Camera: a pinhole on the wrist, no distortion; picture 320 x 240 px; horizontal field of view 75.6 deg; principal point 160.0 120.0 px. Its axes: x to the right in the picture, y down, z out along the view. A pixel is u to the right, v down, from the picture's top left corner.
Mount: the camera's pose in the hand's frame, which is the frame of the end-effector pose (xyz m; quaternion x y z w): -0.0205 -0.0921 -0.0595 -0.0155 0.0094 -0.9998 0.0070
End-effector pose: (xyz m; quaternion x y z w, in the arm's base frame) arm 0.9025 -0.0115 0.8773 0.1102 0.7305 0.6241 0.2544
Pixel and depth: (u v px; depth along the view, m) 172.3 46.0 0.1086
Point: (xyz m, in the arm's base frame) 0.9570 0.0088 0.8249
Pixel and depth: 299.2 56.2 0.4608
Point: 1.3770 0.1969 0.9503
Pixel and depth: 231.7 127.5 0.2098
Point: 1.0698 0.0567 0.7824
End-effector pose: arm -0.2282 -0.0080 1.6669 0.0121 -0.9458 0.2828 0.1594
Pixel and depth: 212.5 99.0 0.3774
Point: -0.2160 -0.2403 1.4138
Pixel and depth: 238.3 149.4 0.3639
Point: -0.1625 -0.3117 1.4602
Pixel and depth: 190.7 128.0 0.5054
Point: -0.2707 -0.3571 1.3540
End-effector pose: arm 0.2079 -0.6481 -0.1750 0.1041 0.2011 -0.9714 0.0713
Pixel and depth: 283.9 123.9 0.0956
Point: 0.2564 -0.5685 -0.0875
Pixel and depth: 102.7 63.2 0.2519
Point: 0.1154 -0.7071 -0.0063
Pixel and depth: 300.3 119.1 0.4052
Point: 0.4024 -0.6717 0.2464
